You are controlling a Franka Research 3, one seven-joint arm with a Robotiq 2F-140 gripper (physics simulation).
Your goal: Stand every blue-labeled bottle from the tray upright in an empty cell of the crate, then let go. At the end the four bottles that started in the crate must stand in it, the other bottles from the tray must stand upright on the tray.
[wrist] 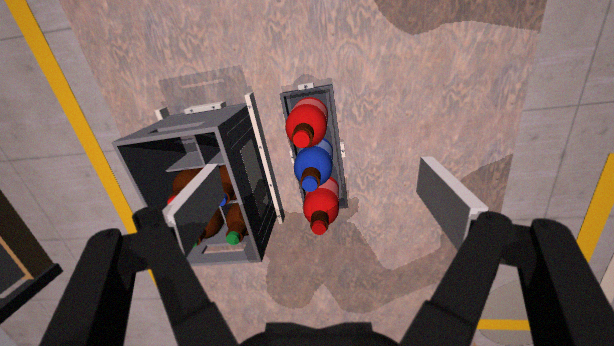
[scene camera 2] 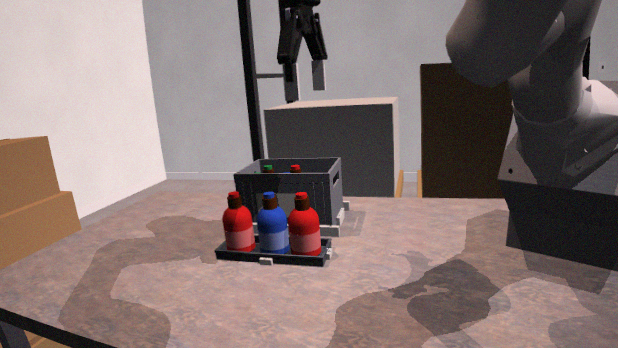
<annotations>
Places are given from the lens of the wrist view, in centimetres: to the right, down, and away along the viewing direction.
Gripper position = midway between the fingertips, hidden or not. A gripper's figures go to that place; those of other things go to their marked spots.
gripper [wrist: 318, 177]: 1, 0, 19
grey crate [wrist: 152, 157]: -30, -3, 52
</annotations>
